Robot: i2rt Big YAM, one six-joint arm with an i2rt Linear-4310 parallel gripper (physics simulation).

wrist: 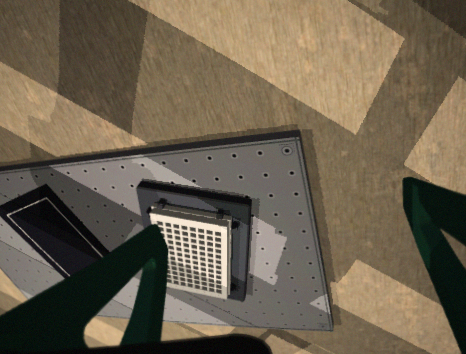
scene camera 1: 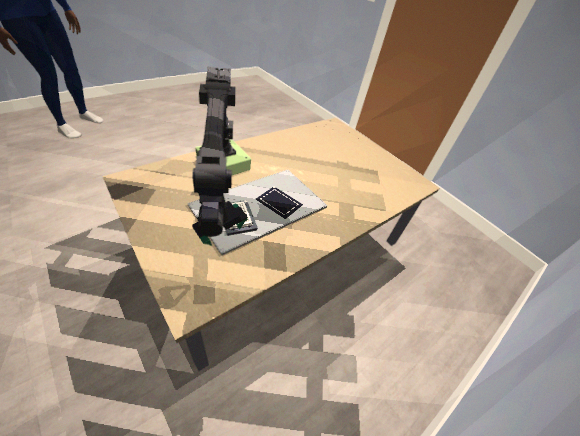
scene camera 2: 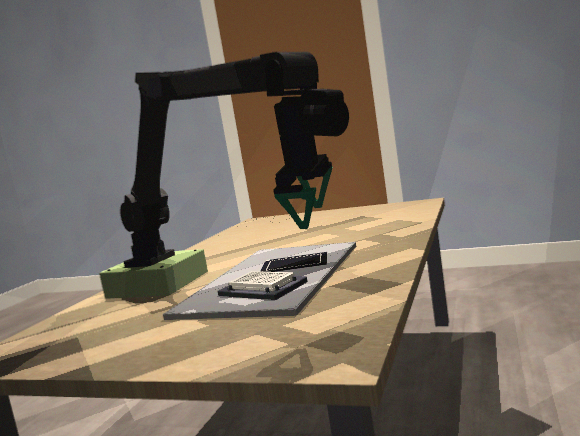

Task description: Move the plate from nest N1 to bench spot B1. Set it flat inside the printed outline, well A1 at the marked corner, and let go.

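Places are measured from the arm's base along level axes (x ahead, y left, z up), in millimetres.
Pixels of known places: gripper, fingertip midpoint: (wrist: 277,215) (scene camera 1: 224,236) (scene camera 2: 311,217); arm's base, origin of the base link: (scene camera 2: 150,260).
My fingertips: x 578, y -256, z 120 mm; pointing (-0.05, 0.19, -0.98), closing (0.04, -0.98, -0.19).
For each thing: its top centre in the pictures, then the offset to it from my fingertips. "spot": a spot on its surface instead. Level surfaces: height alone.
- white well plate, middle of its top: (wrist: 191,259) (scene camera 2: 260,277) (scene camera 1: 237,213) 199 mm back, 148 mm left, 149 mm down
- dark nest N1, middle of its top: (wrist: 192,256) (scene camera 2: 261,279) (scene camera 1: 237,214) 199 mm back, 148 mm left, 153 mm down
- Bench spot B1, surface spot: (wrist: 47,232) (scene camera 2: 303,260) (scene camera 1: 284,203) spot: 184 mm back, 366 mm left, 173 mm down
- wooden table, its level: 188 mm down
The white well plate (scene camera 1: 247,213) (scene camera 2: 261,281) (wrist: 197,255) sits in dark nest N1 (scene camera 1: 243,230) (scene camera 2: 276,294) (wrist: 242,250) on the grey perforated board. Bench spot B1 (scene camera 1: 280,202) (scene camera 2: 295,262) (wrist: 47,232) is a dark pad with a white printed outline and holds nothing. My gripper (scene camera 2: 311,216) (wrist: 277,215) is open and empty, with green fingers pointing down above the board. In the wrist view the left finger overlaps the plate's left edge and the right finger is over the table, past the board's edge. The A1 mark does not show readably.
The grey board (scene camera 1: 311,202) (scene camera 2: 200,310) (wrist: 272,162) lies on the wooden table (scene camera 1: 330,145) (scene camera 2: 190,365) (wrist: 220,55). The green arm base (scene camera 1: 241,161) (scene camera 2: 150,280) stands behind it. A person (scene camera 1: 47,60) stands on the floor beyond the table.
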